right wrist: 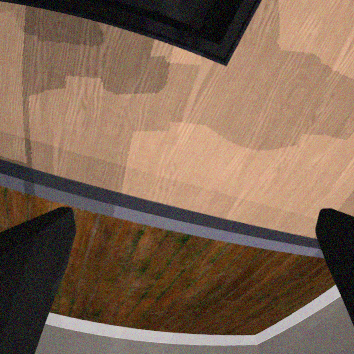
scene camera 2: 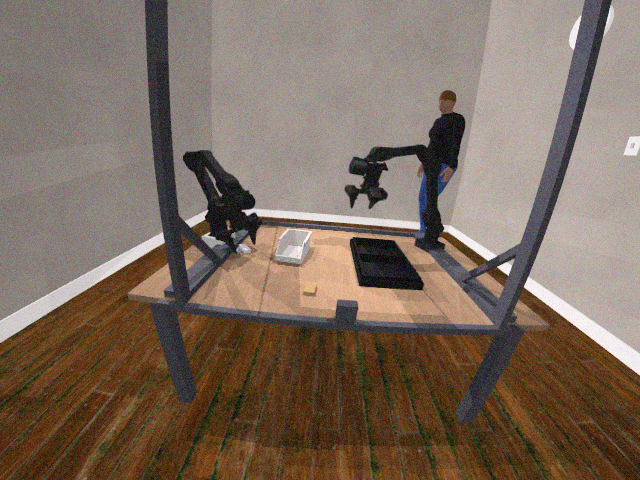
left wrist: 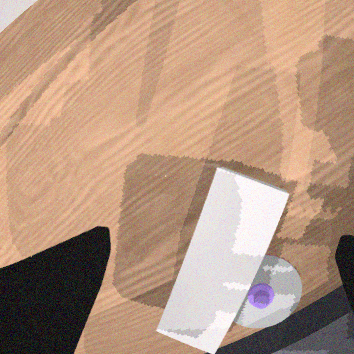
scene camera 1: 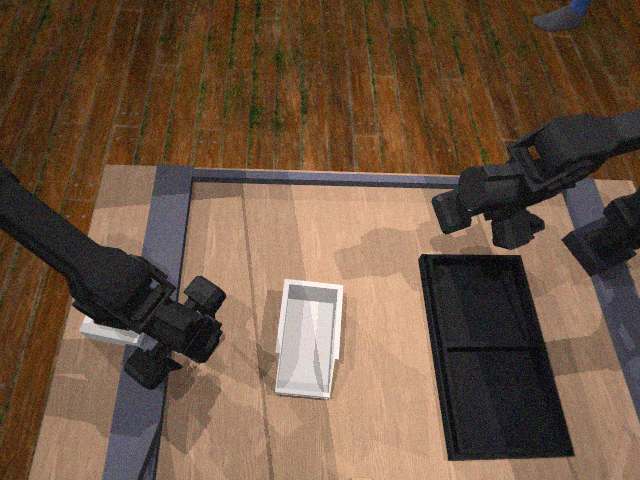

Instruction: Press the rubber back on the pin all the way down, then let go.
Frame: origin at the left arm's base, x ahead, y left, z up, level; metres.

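Where they show: left gripper, fingertip midpoint: [scene camera 2: 245,248] [left wrist: 229,245]; right gripper, fingertip midpoint: [right wrist: 200,222] [scene camera 2: 360,208]; right arm's base at its link origin: [scene camera 2: 430,241] [scene camera 1: 603,242].
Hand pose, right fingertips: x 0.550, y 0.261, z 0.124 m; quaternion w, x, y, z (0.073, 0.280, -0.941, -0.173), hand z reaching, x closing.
Note:
After its pixels a point has its place.
In the left wrist view a small purple round piece [left wrist: 261,296] @[x 0.117, y -0.029, z -0.033 m] with a darker centre sits on a pale grey disc [left wrist: 287,304] @[x 0.106, y -0.038, z -0.040 m]. A long white block [left wrist: 223,260] @[x 0.139, y -0.021, z -0.027 m] covers part of the disc. I cannot tell how far down the purple piece sits. My left gripper [left wrist: 229,245] @[x 0.142, y -0.024, z -0.031 m] [scene camera 1: 178,330] [scene camera 2: 243,245] @[x 0.142, y -0.024, z -0.031 m] is open, its fingers wide apart on either side of the block and disc, with a gap to both. In scene camera 1 the arm hides these things. My right gripper [right wrist: 200,222] @[x 0.550, y 0.261, z 0.125 m] [scene camera 1: 483,222] [scene camera 2: 361,205] @[x 0.550, y 0.261, z 0.125 m] is open and empty, high above the table's far side.
A white bin [scene camera 1: 339,325] @[x 0.381, y 0.041, z 0.034 m] [scene camera 2: 279,253] @[x 0.294, y -0.035, z -0.019 m] stands to the right of my left gripper. A black two-part tray [scene camera 1: 535,345] @[x 0.743, y 0.092, z -0.004 m] [scene camera 2: 390,281] @[x 0.698, y -0.105, z -0.017 m] lies farther right. A small yellow block [scene camera 2: 309,289] @[x 0.466, y -0.219, z -0.028 m] lies near the front. Another white object [scene camera 1: 109,330] @[x -0.001, y -0.038, z 0.000 m] is partly under the left arm. Dark rails [scene camera 1: 173,227] @[x 0.028, y 0.189, z -0.022 m] edge the work area.

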